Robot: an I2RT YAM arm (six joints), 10 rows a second.
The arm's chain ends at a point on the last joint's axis. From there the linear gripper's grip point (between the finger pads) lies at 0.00 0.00 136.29 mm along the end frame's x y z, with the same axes.
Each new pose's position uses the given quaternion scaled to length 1; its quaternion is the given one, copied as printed.
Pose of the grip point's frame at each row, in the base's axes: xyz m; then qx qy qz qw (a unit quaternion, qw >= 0):
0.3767 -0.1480 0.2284 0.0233 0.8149 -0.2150 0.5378
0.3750 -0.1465 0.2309 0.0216 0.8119 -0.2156 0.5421
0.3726 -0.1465 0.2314 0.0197 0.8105 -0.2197 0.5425
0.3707 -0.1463 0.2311 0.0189 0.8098 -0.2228 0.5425
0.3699 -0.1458 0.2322 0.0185 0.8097 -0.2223 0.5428
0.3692 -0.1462 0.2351 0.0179 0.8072 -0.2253 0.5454
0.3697 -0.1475 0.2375 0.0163 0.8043 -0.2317 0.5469
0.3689 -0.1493 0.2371 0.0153 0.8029 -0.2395 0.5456
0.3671 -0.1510 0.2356 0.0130 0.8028 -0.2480 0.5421
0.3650 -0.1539 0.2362 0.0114 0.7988 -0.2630 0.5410
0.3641 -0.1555 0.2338 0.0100 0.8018 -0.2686 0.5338
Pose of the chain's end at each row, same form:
0.2586 -0.0968 0.2733 0.0233 0.8149 -0.2150 0.5378
0.2563 -0.0956 0.2744 0.0216 0.8119 -0.2156 0.5421
0.2539 -0.0950 0.2743 0.0197 0.8105 -0.2197 0.5425
0.2521 -0.0943 0.2736 0.0189 0.8098 -0.2228 0.5425
0.2512 -0.0940 0.2747 0.0185 0.8097 -0.2223 0.5428
0.2503 -0.0940 0.2765 0.0179 0.8072 -0.2253 0.5454
0.2508 -0.0943 0.2776 0.0163 0.8043 -0.2317 0.5469
0.2505 -0.0946 0.2766 0.0153 0.8029 -0.2395 0.5456
0.2494 -0.0948 0.2750 0.0130 0.8028 -0.2480 0.5421
0.2480 -0.0950 0.2739 0.0114 0.7988 -0.2630 0.5410
0.2482 -0.0953 0.2728 0.0100 0.8018 -0.2686 0.5338

